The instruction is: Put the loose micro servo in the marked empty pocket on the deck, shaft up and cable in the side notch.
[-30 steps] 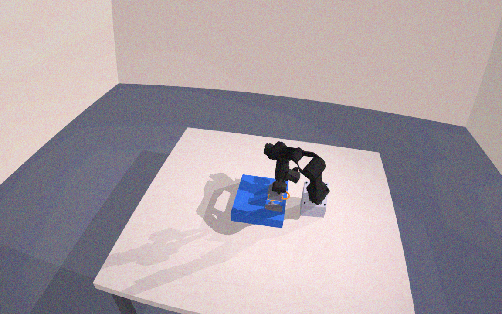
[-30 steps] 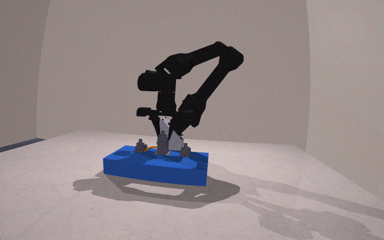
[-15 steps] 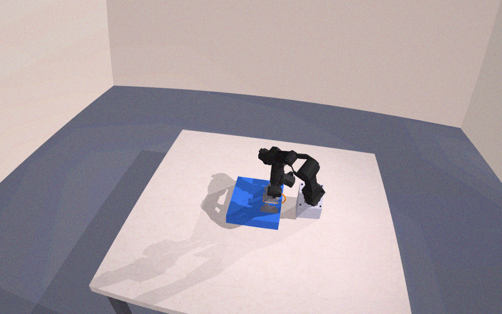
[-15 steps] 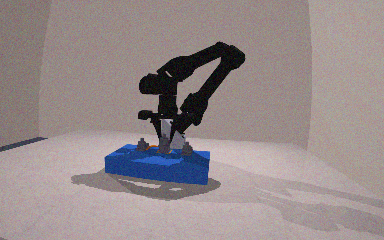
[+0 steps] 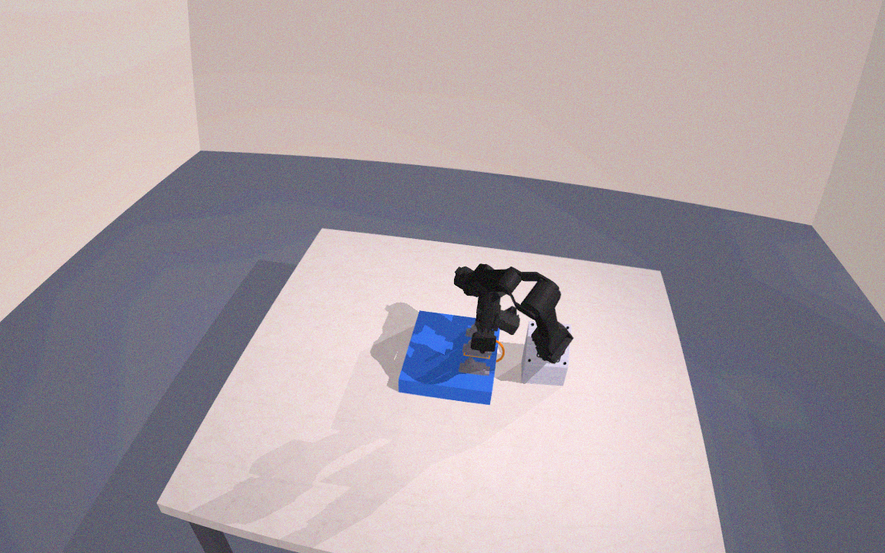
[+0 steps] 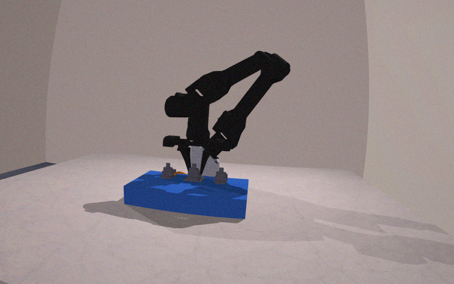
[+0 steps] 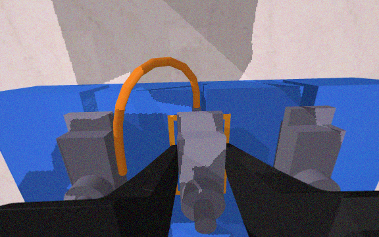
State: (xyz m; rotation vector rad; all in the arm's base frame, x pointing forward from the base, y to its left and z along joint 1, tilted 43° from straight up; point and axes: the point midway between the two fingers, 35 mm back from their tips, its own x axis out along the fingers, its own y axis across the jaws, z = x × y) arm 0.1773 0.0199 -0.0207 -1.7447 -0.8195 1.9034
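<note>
The blue deck is 120 mm ahead of my gripper tip, 10 mm to the left of it and 40 mm below it.
</note>
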